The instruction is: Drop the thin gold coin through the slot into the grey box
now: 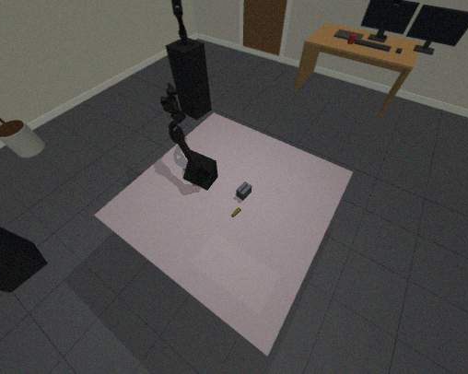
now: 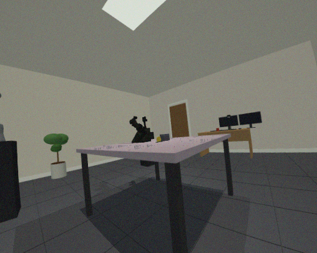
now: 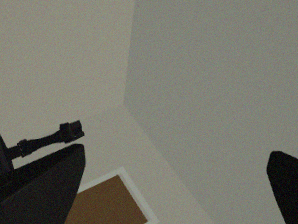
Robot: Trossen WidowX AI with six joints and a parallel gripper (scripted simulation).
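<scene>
Now: gripper tip 930 mm short of the gold coin, 340 mm to the left of it and 360 mm above it.
</scene>
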